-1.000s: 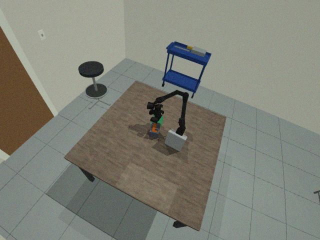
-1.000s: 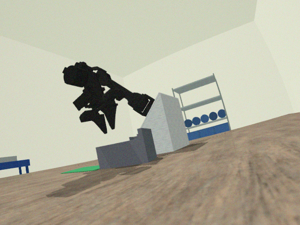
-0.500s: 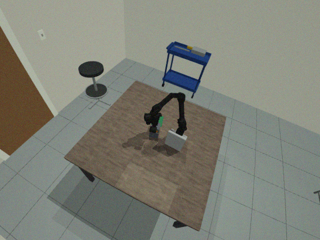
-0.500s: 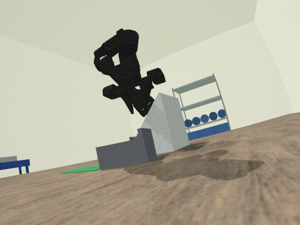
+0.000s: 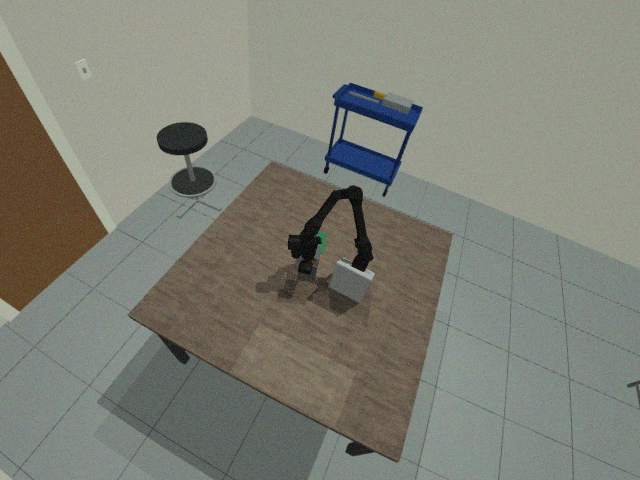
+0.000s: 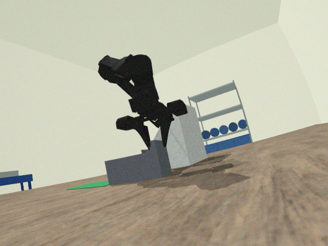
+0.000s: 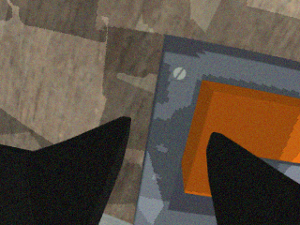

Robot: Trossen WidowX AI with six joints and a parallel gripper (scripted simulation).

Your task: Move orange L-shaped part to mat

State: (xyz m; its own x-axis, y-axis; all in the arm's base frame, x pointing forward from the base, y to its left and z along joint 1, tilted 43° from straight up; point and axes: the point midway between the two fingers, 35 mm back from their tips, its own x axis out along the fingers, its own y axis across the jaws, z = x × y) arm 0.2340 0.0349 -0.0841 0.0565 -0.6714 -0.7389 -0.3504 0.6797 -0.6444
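The orange L-shaped part is 5 cm to the right of my gripper tip, 2 cm below it and 1 cm ahead of it. Round my gripper tip: green mat: 21 cm to the right, 8 cm below, 7 cm ahead.
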